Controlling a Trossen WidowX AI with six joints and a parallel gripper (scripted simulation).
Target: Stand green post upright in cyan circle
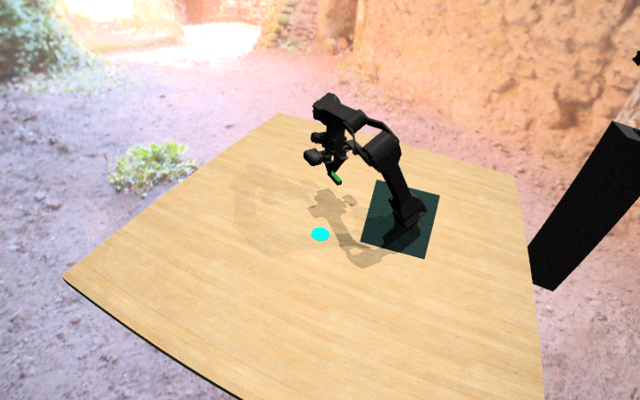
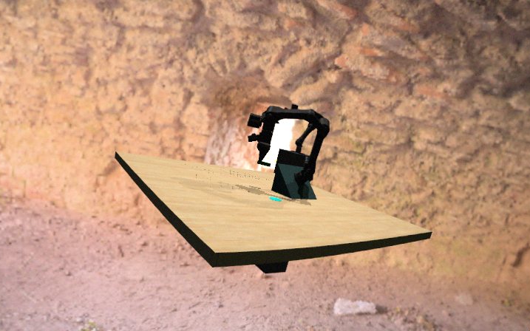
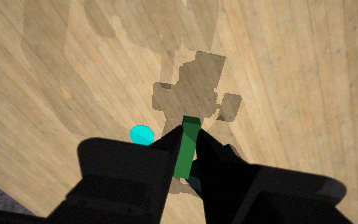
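Right now the cyan circle is 140 mm to the left of my gripper tip, 140 mm below it and 40 mm behind it. From my gripper tip the other things lie so: green post (20 mm behind, 10 mm to the left).
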